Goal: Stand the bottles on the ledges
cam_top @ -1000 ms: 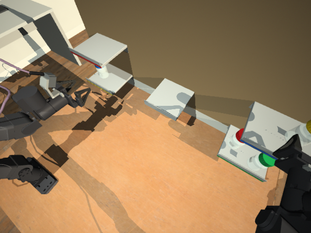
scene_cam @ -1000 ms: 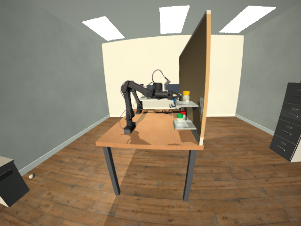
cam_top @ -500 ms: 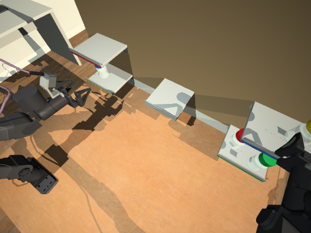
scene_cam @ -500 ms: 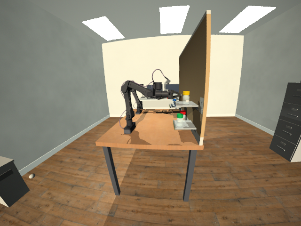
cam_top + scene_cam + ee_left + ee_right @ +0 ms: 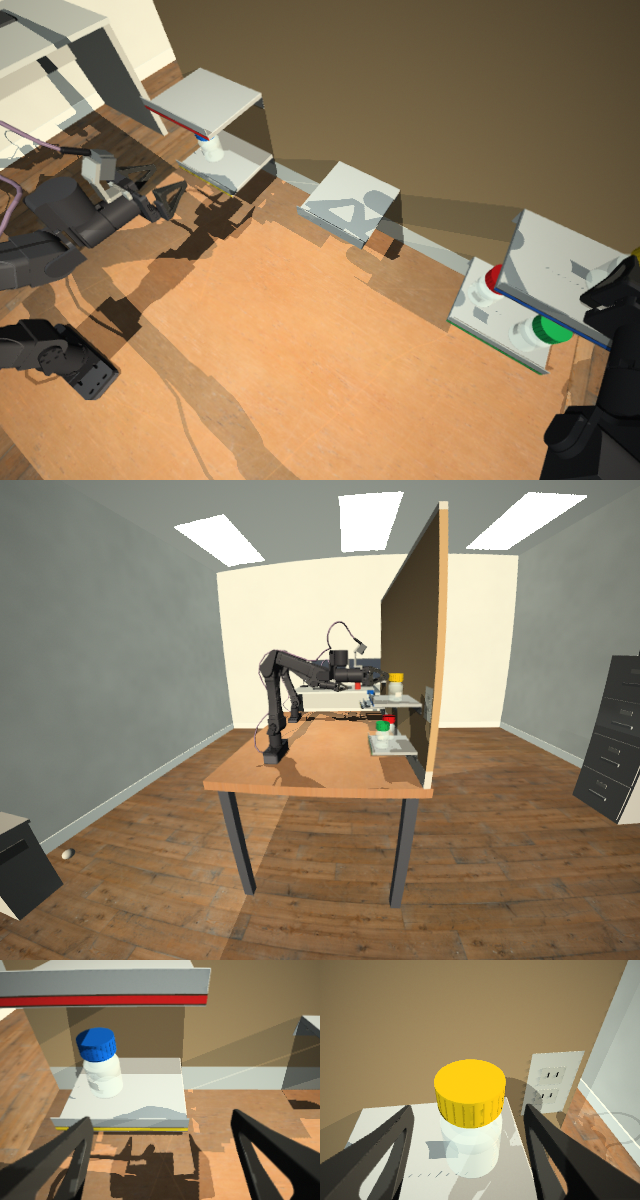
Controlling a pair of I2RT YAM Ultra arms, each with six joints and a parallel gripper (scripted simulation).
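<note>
My right gripper is now 40 mm short of the yellow-capped bottle, 10 mm to the left of it and 50 mm above it. Also, from my right hand: green-capped bottle (10 mm behind, 240 mm below); red-capped bottle (40 mm ahead, 100 mm to the left, 240 mm below); brown wall (170 mm ahead, 420 mm to the left, 60 mm above).
</note>
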